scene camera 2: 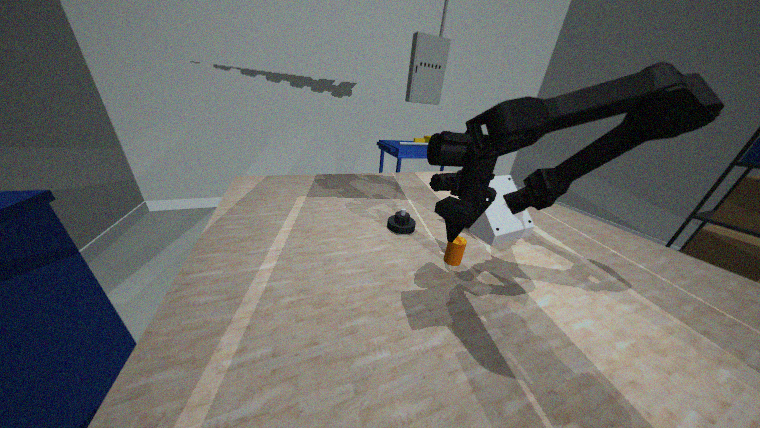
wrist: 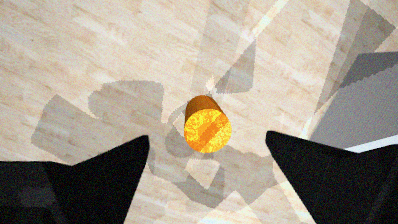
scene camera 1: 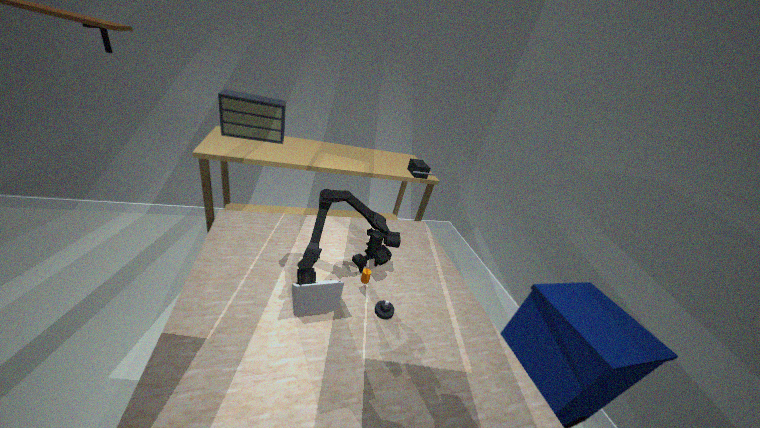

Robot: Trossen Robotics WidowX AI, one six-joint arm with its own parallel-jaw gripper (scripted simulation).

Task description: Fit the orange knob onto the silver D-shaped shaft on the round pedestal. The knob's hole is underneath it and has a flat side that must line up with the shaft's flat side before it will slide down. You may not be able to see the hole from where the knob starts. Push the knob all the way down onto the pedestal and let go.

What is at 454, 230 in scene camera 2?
The gripper.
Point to an orange knob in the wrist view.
207, 129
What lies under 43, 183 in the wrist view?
The gripper.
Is the gripper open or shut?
Open.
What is the gripper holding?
Nothing.
